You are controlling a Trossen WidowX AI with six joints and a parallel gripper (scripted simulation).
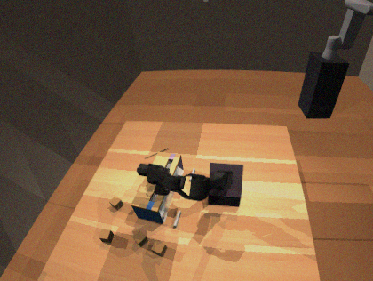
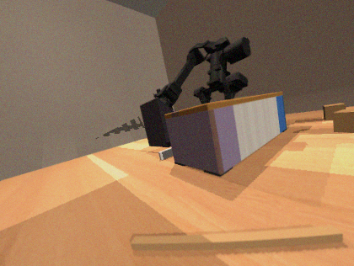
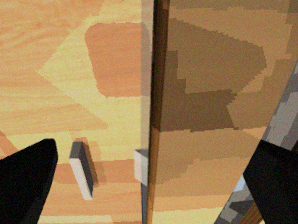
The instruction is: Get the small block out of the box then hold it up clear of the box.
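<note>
My gripper tip is now 40 mm above the box, 30 mm short of it and 20 mm to the left of it. The rest, counted from my gripper tip: thin stick (340 mm to the right, 150 mm ahead, 100 mm below); then block (50 mm to the right, 40 mm ahead, 20 mm below).
</note>
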